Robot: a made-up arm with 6 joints.
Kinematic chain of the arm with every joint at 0, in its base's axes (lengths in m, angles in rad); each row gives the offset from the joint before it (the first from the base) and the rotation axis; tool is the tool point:
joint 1: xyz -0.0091 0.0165 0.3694 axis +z
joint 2: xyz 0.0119 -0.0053 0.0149 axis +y
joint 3: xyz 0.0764 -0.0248 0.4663 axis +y
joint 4: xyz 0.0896 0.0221 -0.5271 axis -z
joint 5: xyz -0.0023 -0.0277 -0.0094 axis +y
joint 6: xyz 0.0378 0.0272 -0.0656 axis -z
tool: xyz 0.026 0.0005 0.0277
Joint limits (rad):
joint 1: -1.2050..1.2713
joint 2: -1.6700..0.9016
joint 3: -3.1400..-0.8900
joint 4: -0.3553..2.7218
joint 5: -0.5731..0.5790
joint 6: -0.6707..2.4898
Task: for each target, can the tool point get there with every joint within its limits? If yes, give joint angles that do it. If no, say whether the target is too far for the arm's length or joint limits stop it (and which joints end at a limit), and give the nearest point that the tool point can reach.
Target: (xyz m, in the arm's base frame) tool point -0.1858 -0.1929 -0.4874
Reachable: no: joint limits stop it (at a limit: joint 1, joint 2, joint 3) | nearest point 0.1306 -0.4346 0.0178 | short by 0.643 m
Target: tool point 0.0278 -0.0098 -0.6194
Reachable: no: joint limits stop it (at a limit: joint 2, joint 3, joint 4) | nearest point 0.3759 -0.2579 0.0135 | short by 0.764 m
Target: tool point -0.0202 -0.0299 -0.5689
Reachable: no: joint limits stop it (at a limit: joint 1, joint 2, joint 3, joint 4) | nearest point 0.1431 -0.4282 0.0154 | short by 0.726 m
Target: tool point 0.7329 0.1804 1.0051
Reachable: yes | joints 0.2966 0.3291 -2.1542 1.5185 -0.3570 1.4069
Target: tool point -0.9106 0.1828 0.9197
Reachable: yes | joints -0.2324 -1.2146 -2.7930 0.5864 0.3286 1.0352
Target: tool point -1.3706 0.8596 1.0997
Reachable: no: too far | nearest point -0.8442 0.5336 0.8251 | short by 0.677 m
